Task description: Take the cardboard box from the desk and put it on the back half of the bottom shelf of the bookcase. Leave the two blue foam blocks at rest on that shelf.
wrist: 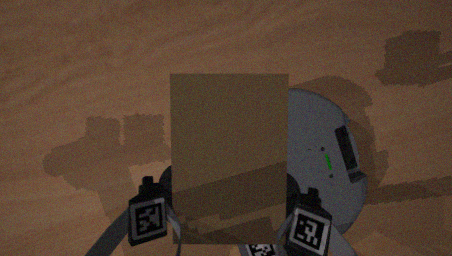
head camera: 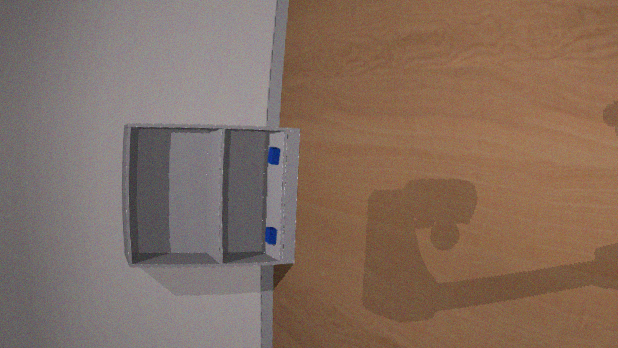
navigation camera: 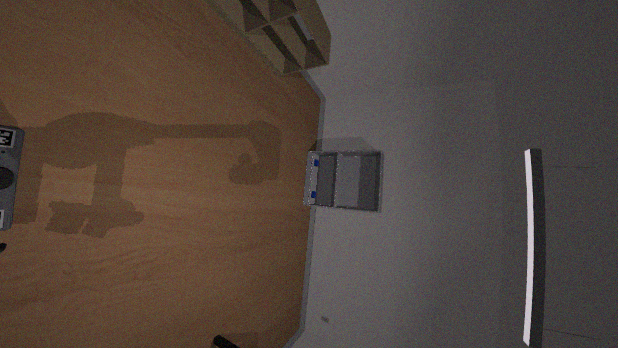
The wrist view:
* my gripper: 229,187
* brown cardboard box: 229,132
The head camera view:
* grey bookcase: 164,166
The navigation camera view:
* grey bookcase: 362,181
